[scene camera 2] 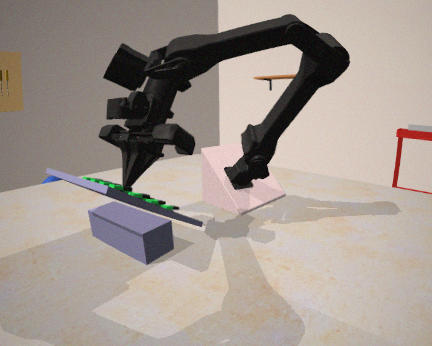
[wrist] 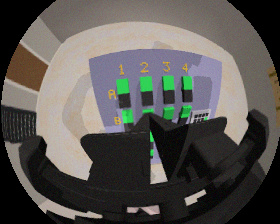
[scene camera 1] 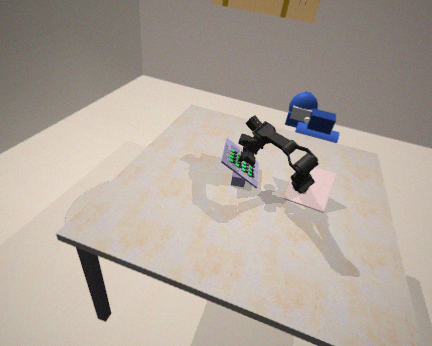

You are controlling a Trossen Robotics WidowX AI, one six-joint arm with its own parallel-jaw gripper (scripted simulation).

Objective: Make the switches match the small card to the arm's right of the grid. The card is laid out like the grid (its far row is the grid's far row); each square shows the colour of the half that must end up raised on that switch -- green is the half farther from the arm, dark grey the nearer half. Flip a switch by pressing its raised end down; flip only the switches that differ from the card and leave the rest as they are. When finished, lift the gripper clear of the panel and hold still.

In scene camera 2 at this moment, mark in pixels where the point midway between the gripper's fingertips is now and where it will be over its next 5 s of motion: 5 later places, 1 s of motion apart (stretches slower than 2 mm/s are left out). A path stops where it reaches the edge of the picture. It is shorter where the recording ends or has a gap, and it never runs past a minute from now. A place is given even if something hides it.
My gripper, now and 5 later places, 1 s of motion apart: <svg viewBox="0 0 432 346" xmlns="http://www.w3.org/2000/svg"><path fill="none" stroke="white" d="M125 187L126 189L122 168L116 183L115 186L142 154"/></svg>
